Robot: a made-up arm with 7 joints. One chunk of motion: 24 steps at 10 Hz.
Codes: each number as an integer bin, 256 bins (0 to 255) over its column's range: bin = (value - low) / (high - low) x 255, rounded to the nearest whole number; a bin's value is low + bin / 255 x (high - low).
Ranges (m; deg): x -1..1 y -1..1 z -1..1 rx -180..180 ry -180..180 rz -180..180
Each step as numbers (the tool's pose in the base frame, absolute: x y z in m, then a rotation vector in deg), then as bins.
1 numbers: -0.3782 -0.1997 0.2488 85.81 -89.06 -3.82
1 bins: 79 102 159 188 64 125
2 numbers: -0.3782 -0.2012 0.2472 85.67 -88.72 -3.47
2 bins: 79 102 159 188 65 125
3 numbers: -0.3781 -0.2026 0.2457 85.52 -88.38 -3.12
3 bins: 79 102 159 188 65 125
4 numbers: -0.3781 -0.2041 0.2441 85.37 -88.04 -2.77
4 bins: 79 101 159 188 65 126
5 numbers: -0.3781 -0.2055 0.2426 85.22 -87.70 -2.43
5 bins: 79 101 158 188 65 126
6 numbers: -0.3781 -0.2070 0.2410 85.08 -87.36 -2.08
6 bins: 79 101 158 188 66 126
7 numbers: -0.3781 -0.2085 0.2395 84.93 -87.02 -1.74
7 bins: 79 101 158 188 66 126
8 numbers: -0.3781 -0.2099 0.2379 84.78 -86.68 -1.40
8 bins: 79 101 158 188 66 127
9 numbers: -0.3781 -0.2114 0.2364 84.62 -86.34 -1.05
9 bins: 79 101 158 187 66 127
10 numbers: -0.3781 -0.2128 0.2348 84.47 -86.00 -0.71
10 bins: 79 100 157 187 67 127
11 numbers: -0.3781 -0.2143 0.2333 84.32 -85.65 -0.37
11 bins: 79 100 157 187 67 127
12 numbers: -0.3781 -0.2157 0.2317 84.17 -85.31 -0.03
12 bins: 79 100 157 187 67 127
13 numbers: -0.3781 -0.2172 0.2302 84.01 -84.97 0.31
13 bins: 79 100 157 187 67 128
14 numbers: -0.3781 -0.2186 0.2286 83.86 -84.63 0.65
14 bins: 79 100 157 187 68 128
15 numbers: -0.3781 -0.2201 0.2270 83.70 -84.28 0.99
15 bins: 79 99 156 187 68 128
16 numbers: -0.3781 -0.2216 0.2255 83.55 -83.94 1.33
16 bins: 79 99 156 187 68 128
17 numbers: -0.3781 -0.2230 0.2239 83.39 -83.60 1.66
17 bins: 79 99 156 187 68 129
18 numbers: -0.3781 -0.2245 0.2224 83.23 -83.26 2.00
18 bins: 79 99 156 186 69 129
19 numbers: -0.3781 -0.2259 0.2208 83.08 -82.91 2.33
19 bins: 79 99 156 186 69 129
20 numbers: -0.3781 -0.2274 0.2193 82.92 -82.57 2.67
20 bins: 79 99 155 186 69 129
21 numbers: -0.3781 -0.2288 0.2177 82.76 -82.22 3.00
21 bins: 79 98 155 186 69 130
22 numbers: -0.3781 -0.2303 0.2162 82.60 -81.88 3.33
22 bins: 79 98 155 186 70 130
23 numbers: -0.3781 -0.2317 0.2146 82.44 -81.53 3.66
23 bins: 79 98 155 186 70 130
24 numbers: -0.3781 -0.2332 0.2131 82.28 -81.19 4.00
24 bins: 79 98 155 186 70 130
